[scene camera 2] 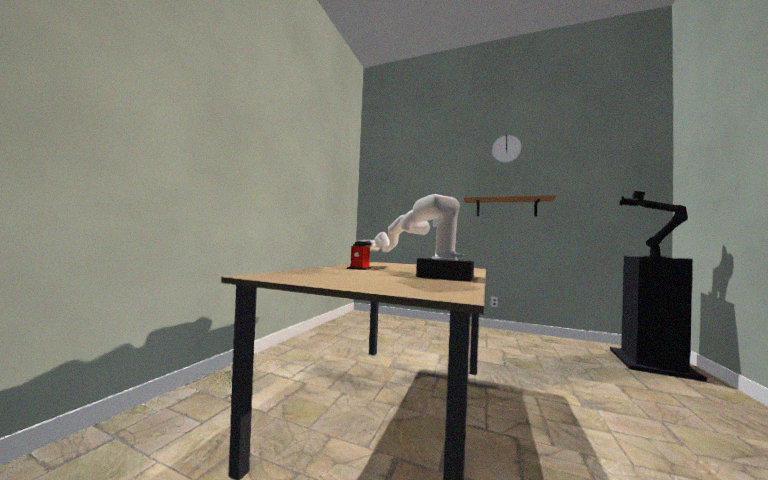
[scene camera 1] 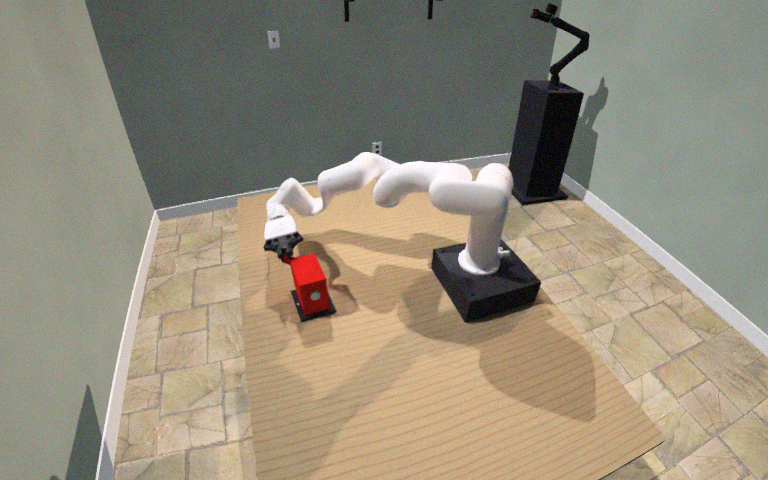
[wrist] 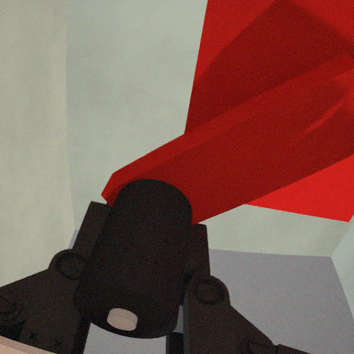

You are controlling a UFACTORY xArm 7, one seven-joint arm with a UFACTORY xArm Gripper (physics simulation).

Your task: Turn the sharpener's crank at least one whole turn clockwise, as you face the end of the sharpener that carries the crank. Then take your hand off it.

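Places are measured from the arm's base along level axes (x ahead, y left, z up), in millimetres.
Pixels of known places: gripper, fingertip midpoint: [scene camera 2: 357, 244] [scene camera 1: 285, 257]; arm's base, link origin: [scene camera 2: 444, 259] [scene camera 1: 478, 262].
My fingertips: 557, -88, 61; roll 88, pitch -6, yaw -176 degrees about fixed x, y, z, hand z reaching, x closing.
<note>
Ahead of a thing's pixels: the offset from my fingertips to its top centre, as dx, dy, dz. "pt": to the spot under its first point. Level surfaces: height alone.
The red sharpener @[pt -59, +62, -14] [scene camera 1: 309, 272] [scene camera 2: 360, 257] [wrist: 310, 192] stands upright on its dark base plate @[pt -106, +104, -135] [scene camera 1: 332, 310] at the left of the table. Its crank is at the end away from scene camera 1. In the wrist view the red crank arm [wrist: 240, 150] slants from upper right to lower left and ends in a black cylindrical handle [wrist: 135, 255]. My gripper [scene camera 1: 286, 258] [wrist: 147, 209] is shut on that handle, one finger on each side. The handle hides part of both fingers. In scene camera 2 the gripper is small, beside the sharpener's top.
My white arm [scene camera 1: 419, 176] [scene camera 2: 436, 206] reaches over the table @[dz -142] [scene camera 1: 396, 418] [scene camera 2: 339, 281] from its black base block [scene camera 1: 498, 294] [scene camera 2: 445, 268]. A black pedestal [scene camera 1: 543, 141] [scene camera 2: 656, 314] with a jointed black stand stands off the table by the right wall.
</note>
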